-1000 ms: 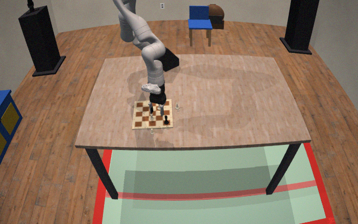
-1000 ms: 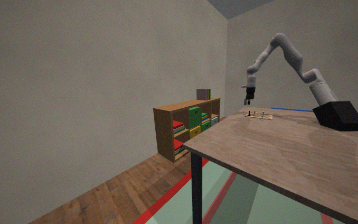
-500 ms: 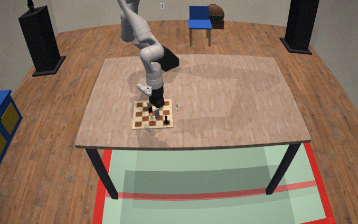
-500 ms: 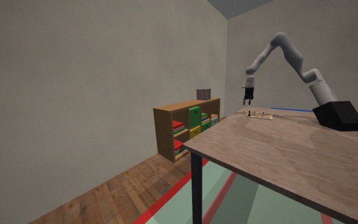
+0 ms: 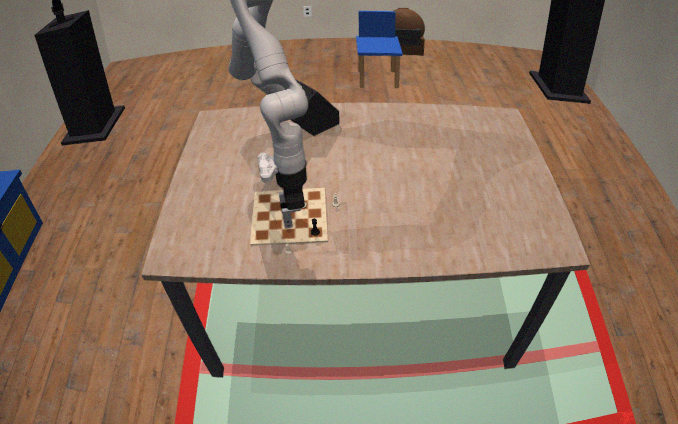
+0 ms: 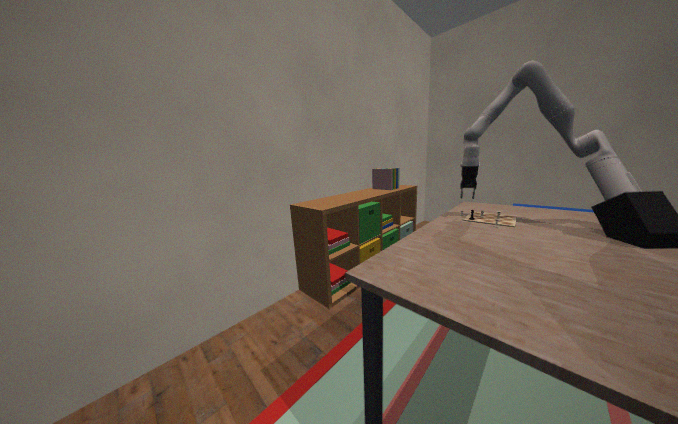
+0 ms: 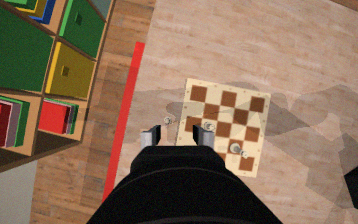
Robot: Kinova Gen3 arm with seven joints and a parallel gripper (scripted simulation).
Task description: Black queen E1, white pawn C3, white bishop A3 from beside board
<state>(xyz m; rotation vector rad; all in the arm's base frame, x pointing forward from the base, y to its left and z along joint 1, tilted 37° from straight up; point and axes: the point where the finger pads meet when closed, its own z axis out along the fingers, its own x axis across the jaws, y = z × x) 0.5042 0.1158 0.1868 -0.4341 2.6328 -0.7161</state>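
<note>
My gripper is now 110 mm above the white pawn and 20 mm short of it. The rest, counted from my hand: black queen: 90 mm below, 70 mm to the left, 50 mm behind; then chessboard: 120 mm below, 120 mm behind, 10 mm to the right.
</note>
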